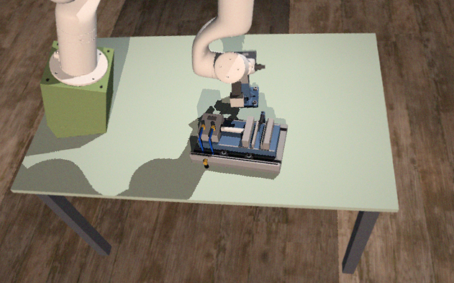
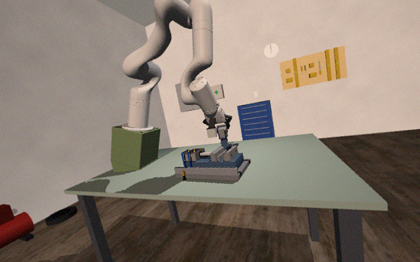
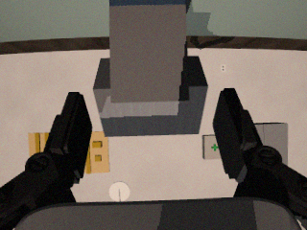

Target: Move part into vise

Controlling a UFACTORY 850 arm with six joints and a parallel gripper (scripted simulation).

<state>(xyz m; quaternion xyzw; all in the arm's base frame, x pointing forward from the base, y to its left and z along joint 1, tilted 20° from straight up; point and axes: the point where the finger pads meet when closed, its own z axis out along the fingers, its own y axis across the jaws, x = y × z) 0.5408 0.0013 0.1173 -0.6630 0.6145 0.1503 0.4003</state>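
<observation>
My gripper is now 20 mm to the right of the part and 20 mm above it. Also, from my hand: white rod (40 mm behind, 190 mm to the right, 90 mm below); blue post (10 mm to the left, 110 mm below); work stop (60 mm ahead, 160 mm to the right, 80 mm below).
</observation>
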